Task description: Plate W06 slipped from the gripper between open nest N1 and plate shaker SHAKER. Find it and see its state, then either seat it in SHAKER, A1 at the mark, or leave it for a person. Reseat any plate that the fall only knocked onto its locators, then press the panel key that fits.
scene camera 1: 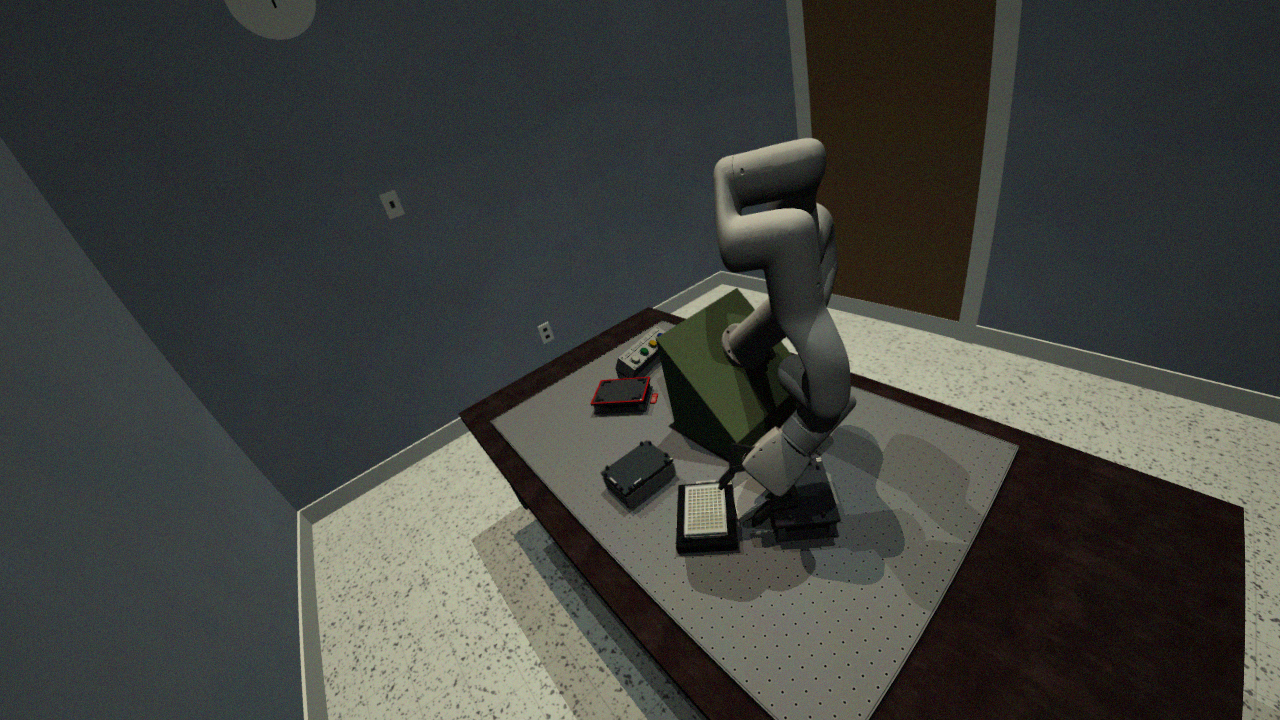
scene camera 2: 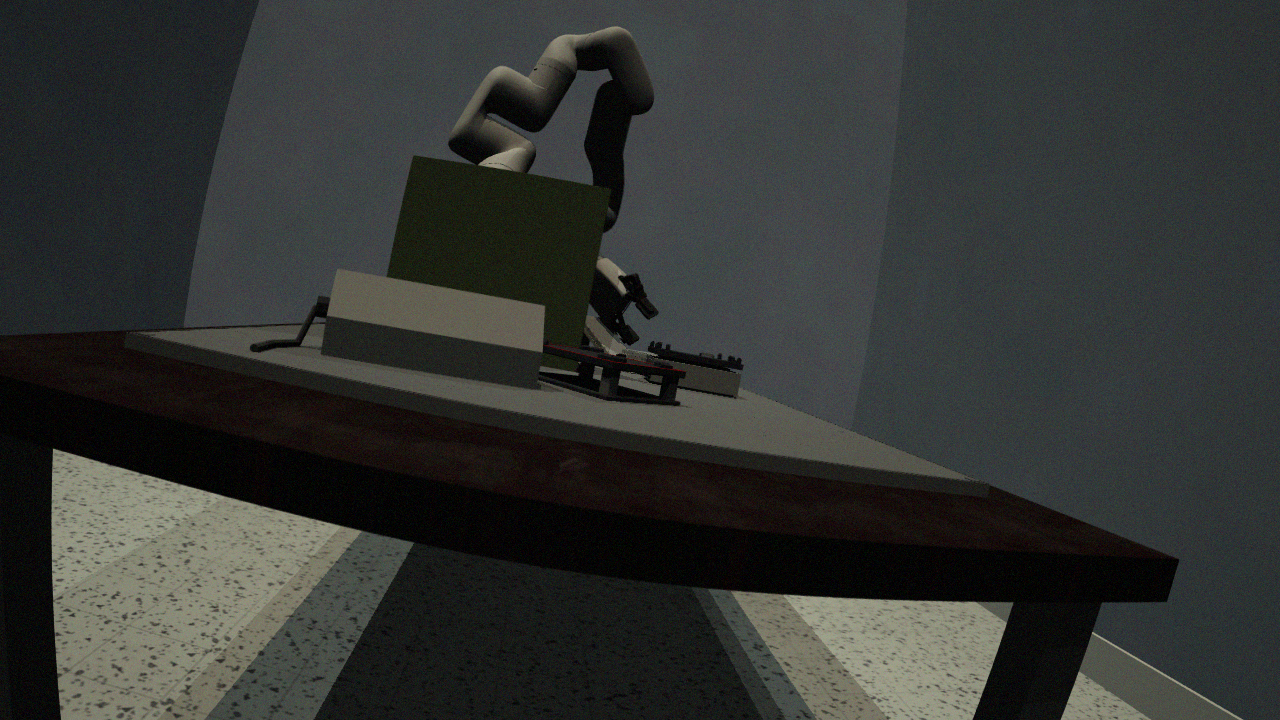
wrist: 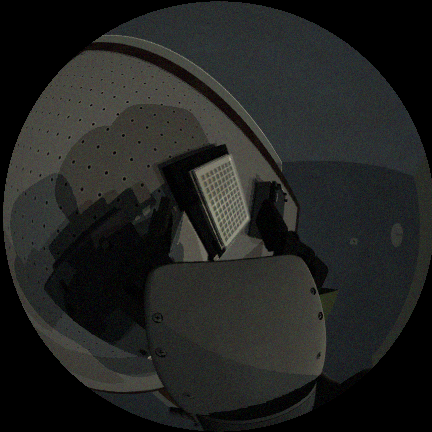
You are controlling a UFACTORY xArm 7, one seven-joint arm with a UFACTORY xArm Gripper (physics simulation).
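Seen in the pictures: gripper, fingertip midpoint: [scene camera 1: 737, 502] [scene camera 2: 644, 329] [wrist: 217, 208]; arm's base, link origin: [scene camera 1: 743, 346] [scene camera 2: 477, 236].
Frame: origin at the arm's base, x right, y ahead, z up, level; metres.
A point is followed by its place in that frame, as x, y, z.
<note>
A white well plate [scene camera 1: 705, 510] {-0.230, 0.342, -0.142} [wrist: 220, 200] {-0.240, 0.329, -0.142} lies face up on a black nest [scene camera 1: 706, 542] {-0.281, 0.383, -0.159} [wrist: 181, 181] {-0.299, 0.330, -0.159} near the front left of the grey perforated board [scene camera 1: 805, 626] {-0.511, 0.358, -0.181}. It sits toward one side of the nest, and I cannot tell whether it rests flat or on the locators. My gripper [scene camera 1: 743, 496] {-0.288, 0.301, -0.100} [scene camera 2: 630, 309] {-0.288, 0.301, -0.100} [wrist: 217, 208] {-0.288, 0.301, -0.100} is open and empty. It hangs tilted, a little above and beside the plate, which shows between the two dark fingers in the wrist view. A black boxy device [scene camera 1: 637, 472] {-0.051, 0.395, -0.126} stands left of the plate. The key panel [scene camera 1: 642, 350] {0.384, 0.099, -0.110} lies at the far left.
A red-rimmed nest [scene camera 1: 620, 392] {0.279, 0.255, -0.141} [scene camera 2: 617, 357] {0.365, 0.269, -0.137} stands on short legs near the panel. A tall green box [scene camera 1: 716, 376] {-0.032, 0.122, -0.013} [scene camera 2: 496, 237] {0.093, 0.054, -0.006} stands beside the arm. Another dark nest [scene camera 1: 810, 512] {-0.386, 0.205, -0.127} lies under the wrist. The dark table edge [scene camera 1: 573, 546] {-0.077, 0.600, -0.194} runs close by.
</note>
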